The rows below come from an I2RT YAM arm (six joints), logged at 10 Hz.
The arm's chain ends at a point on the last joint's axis. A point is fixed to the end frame.
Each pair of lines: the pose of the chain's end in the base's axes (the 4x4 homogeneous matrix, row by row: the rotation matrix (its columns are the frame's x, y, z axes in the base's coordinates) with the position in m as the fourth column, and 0 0 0 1 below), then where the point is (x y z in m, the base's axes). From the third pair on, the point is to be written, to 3 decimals.
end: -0.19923 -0.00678 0.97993 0.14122; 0.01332 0.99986 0.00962 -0.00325; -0.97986 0.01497 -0.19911 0.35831; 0 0 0 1
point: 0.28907 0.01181 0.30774
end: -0.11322 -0.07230 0.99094 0.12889; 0.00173 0.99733 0.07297 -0.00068; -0.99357 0.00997 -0.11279 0.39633; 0 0 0 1
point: 0.27932 0.02394 0.35880
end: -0.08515 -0.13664 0.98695 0.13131; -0.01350 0.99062 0.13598 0.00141; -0.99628 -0.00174 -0.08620 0.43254; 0 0 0 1
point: 0.281 0.035 0.399
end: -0.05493 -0.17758 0.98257 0.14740; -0.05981 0.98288 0.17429 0.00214; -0.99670 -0.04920 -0.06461 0.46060; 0 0 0 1
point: 0.296 0.041 0.430
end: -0.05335 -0.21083 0.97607 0.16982; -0.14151 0.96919 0.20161 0.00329; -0.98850 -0.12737 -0.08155 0.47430; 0 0 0 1
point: 0.317 0.045 0.440
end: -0.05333 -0.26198 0.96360 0.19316; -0.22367 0.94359 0.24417 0.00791; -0.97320 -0.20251 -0.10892 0.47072; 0 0 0 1
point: 0.338 0.054 0.431
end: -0.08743 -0.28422 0.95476 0.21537; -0.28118 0.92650 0.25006 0.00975; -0.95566 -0.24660 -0.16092 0.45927; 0 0 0 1
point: 0.358 0.055 0.412
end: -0.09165 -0.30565 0.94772 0.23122; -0.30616 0.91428 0.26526 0.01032; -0.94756 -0.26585 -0.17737 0.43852; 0 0 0 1
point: 0.372 0.057 0.388
